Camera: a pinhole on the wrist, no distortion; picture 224 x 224 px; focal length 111.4 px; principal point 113.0 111.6 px. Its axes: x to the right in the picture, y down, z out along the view. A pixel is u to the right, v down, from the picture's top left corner.
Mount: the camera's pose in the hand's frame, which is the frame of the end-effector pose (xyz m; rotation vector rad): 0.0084 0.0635 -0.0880 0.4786 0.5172 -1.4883
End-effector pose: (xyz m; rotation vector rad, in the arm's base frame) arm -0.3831 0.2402 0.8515 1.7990 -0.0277 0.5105
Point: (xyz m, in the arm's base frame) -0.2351 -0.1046 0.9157
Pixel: 7.5 132.0
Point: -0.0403 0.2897 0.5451
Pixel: 172.5 158.1
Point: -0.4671 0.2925 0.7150
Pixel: 211.4 7.8
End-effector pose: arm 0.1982 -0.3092 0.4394 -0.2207 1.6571 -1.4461
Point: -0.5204 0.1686 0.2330
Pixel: behind the camera
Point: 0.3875 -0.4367 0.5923
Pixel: 91.1 72.8
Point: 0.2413 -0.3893 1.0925
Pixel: 186.8 45.4
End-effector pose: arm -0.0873 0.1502 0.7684 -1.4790 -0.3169 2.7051
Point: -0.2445 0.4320 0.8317
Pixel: 161.4 125.6
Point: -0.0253 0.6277 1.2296
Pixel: 192.5 29.8
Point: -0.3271 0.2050 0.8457
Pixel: 89.9 129.5
